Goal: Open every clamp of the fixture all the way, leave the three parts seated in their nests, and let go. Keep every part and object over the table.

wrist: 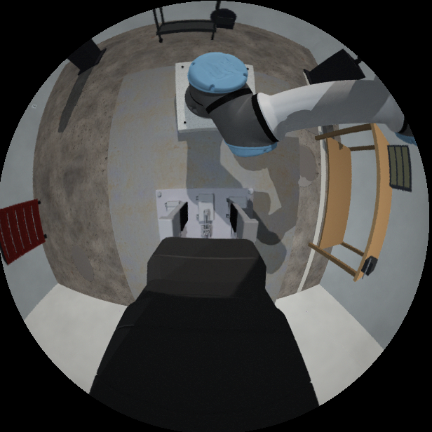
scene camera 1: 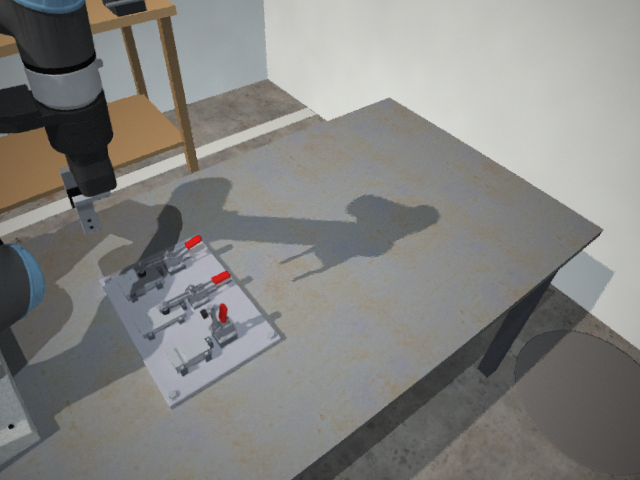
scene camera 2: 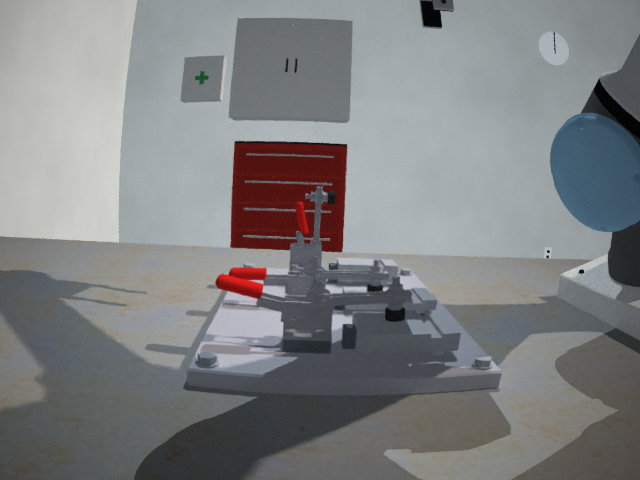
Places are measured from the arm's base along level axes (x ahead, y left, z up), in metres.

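Where they show: gripper, fingertip midpoint: (scene camera 1: 85, 216) (scene camera 2: 437, 19).
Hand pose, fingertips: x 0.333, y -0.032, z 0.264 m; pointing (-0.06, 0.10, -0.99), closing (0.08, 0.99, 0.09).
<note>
After its pixels a point has its place.
The fixture plate (scene camera 1: 248, 336) @(x 0.496, y -0.161, z -0.052 m) (scene camera 2: 310, 383) @(x 0.470, y 0.151, z -0.056 m) (wrist: 165, 197) carries three toggle clamps. The clamp nearest scene camera 2 has its red handle (scene camera 1: 193, 241) @(x 0.522, y 0.081, z -0.001 m) (scene camera 2: 238, 286) @(x 0.523, y 0.092, z -0.003 m) low and its black tip (scene camera 2: 394, 314) @(x 0.402, y 0.096, z -0.022 m) down on a grey part (scene camera 2: 382, 333) @(x 0.415, y 0.115, z -0.031 m). The middle clamp's red handle (scene camera 1: 220, 277) @(x 0.520, y -0.029, z -0.016 m) (scene camera 2: 248, 272) @(x 0.521, y -0.019, z -0.017 m) is also low, its arm lying over the middle part. The third clamp's red handle (scene camera 1: 223, 313) @(x 0.464, y -0.142, z 0.032 m) (scene camera 2: 301, 217) @(x 0.467, y -0.126, z 0.025 m) and arm (scene camera 2: 317, 217) stand upright, clear of the pale part (scene camera 1: 192, 352) @(x 0.390, y -0.141, z -0.026 m). All three parts sit in nests. My gripper (scene camera 1: 82, 217) @(x 0.333, y -0.032, z 0.264 m) (wrist: 208, 211) is open and empty, high above the plate on the robot-base side.
The robot base (scene camera 1: 15, 408) @(x 0.099, y -0.046, z -0.031 m) (scene camera 2: 578, 284) @(x 0.108, y -0.050, z -0.036 m) (wrist: 181, 120) stands beside the plate on the table (scene camera 1: 361, 310) @(x 0.717, y -0.248, z -0.067 m). A wooden shelf unit (scene camera 1: 177, 98) (wrist: 384, 175) stands beyond the table edge. A red drawer cabinet (scene camera 2: 286, 170) stands in the background.
</note>
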